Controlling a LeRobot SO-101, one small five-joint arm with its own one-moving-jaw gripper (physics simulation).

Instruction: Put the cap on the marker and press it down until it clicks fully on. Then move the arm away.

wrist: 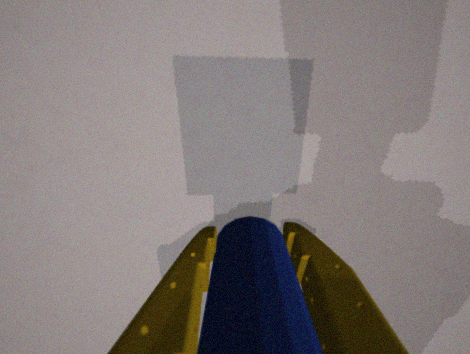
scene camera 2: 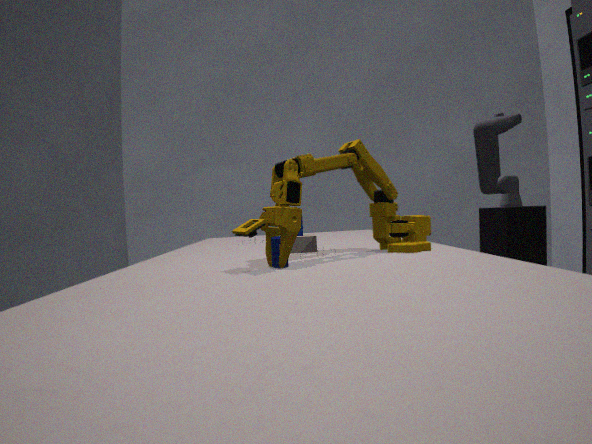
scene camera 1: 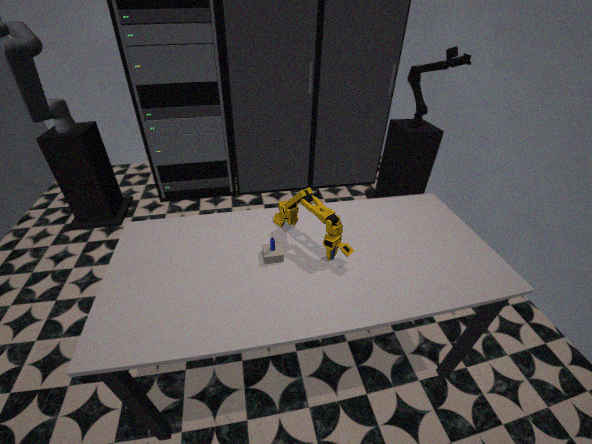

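Seen in the pictures: hand, tool point: [wrist: 216, 238] [scene camera 2: 281, 264] [scene camera 1: 333, 255]; arm's base, link origin: [scene camera 2: 395, 250] [scene camera 1: 286, 223].
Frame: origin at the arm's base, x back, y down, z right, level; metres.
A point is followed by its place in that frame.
Note:
The gripper [scene camera 1: 330, 257] [scene camera 2: 279, 265] [wrist: 250, 231] @(z -0.141, x -0.243, y -0.007 m) is shut on the blue cap [scene camera 1: 333, 254] @(z -0.132, x -0.257, y -0.027 m) [scene camera 2: 275, 251] @(z -0.140, x -0.251, y -0.029 m) [wrist: 252, 290] @(z -0.138, x -0.254, y -0.033 m); in the wrist view the two jaws press on its two sides. The cap is held upright, low over the table top; I cannot tell whether its lower end touches. The blue marker [scene camera 1: 272, 244] @(z 0.092, x -0.207, y -0.068 m) stands upright with its narrow tip up, apart from the gripper, to its left in scene camera 1. In scene camera 2 the marker [scene camera 2: 301, 229] @(z 0.084, x -0.195, y -0.051 m) is mostly hidden behind the gripper.
A grey-beige block [scene camera 1: 273, 257] @(z 0.093, x -0.235, y -0.029 m) [scene camera 2: 307, 244] @(z 0.054, x -0.184, y -0.018 m) holds the marker on the white table [scene camera 1: 200, 310] @(z 0.353, x -0.404, y 0.000 m) [scene camera 2: 300, 350] @(z -0.464, x -0.229, y 0.000 m). The yellow arm's base [scene camera 1: 286, 216] @(z 0.004, x -0.014, y -0.047 m) [scene camera 2: 409, 240] @(z -0.014, x 0.026, y -0.021 m) stands near the back edge. Dark cabinets and two other arms on pedestals stand beyond the table.

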